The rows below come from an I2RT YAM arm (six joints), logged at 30 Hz.
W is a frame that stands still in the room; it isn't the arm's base.
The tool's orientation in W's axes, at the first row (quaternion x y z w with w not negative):
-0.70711, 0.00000, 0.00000, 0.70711
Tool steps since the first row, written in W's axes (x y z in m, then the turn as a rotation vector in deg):
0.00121, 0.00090, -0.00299, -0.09, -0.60, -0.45
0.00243, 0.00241, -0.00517, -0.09, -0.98, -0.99
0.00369, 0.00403, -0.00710, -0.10, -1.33, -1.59
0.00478, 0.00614, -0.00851, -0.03, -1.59, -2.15
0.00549, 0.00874, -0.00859, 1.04, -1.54, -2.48
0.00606, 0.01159, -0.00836, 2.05, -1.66, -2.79
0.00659, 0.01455, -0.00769, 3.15, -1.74, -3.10
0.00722, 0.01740, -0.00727, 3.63, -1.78, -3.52
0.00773, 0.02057, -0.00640, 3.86, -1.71, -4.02
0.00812, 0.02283, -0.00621, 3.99, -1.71, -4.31
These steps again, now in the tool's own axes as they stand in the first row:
0.00121, 0.00299, 0.00090, -0.09, 0.45, -0.60
0.00243, 0.00517, 0.00241, -0.09, 0.99, -0.98
0.00369, 0.00710, 0.00403, -0.10, 1.59, -1.33
0.00478, 0.00851, 0.00614, -0.03, 2.15, -1.59
0.00549, 0.00859, 0.00874, 1.04, 2.48, -1.54
0.00606, 0.00836, 0.01159, 2.05, 2.79, -1.66
0.00659, 0.00769, 0.01455, 3.15, 3.10, -1.74
0.00722, 0.00727, 0.01740, 3.63, 3.52, -1.78
0.00773, 0.00640, 0.02057, 3.86, 4.02, -1.71
0.00812, 0.00621, 0.02283, 3.99, 4.31, -1.71

